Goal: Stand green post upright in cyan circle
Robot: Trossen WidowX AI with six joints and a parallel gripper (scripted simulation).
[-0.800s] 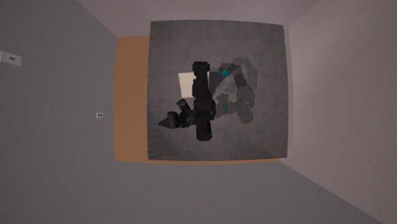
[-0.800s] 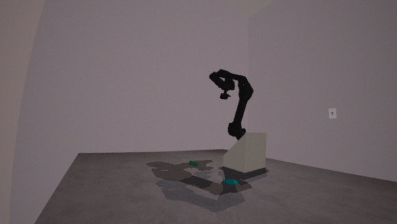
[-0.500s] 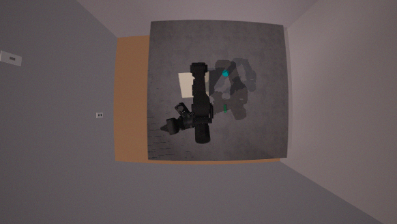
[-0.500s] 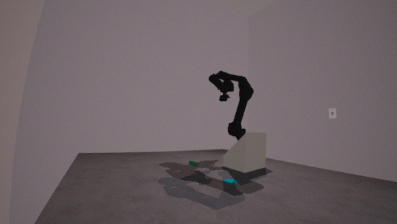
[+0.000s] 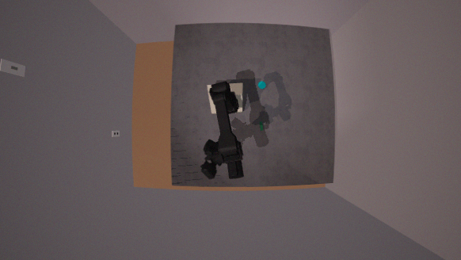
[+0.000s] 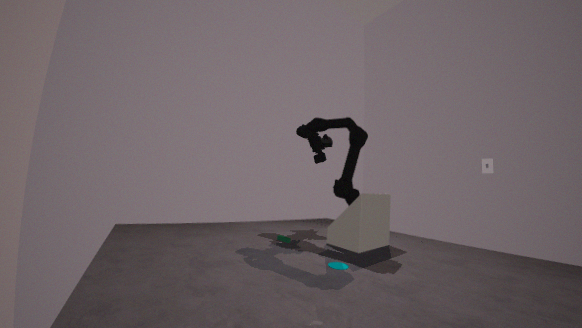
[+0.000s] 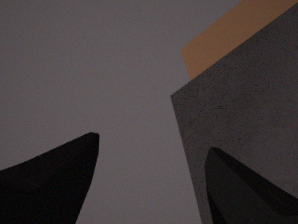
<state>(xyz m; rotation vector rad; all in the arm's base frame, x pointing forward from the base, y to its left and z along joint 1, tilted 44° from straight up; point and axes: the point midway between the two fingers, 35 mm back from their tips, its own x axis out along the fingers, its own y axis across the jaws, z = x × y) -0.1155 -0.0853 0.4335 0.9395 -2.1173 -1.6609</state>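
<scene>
My gripper tip is now 39 cm above the green post, 36 cm short of it and 18 cm to the right of it. From my gripper tip the other things lie so: cyan circle 49 cm to the left, 39 cm below, 38 cm ahead.
</scene>
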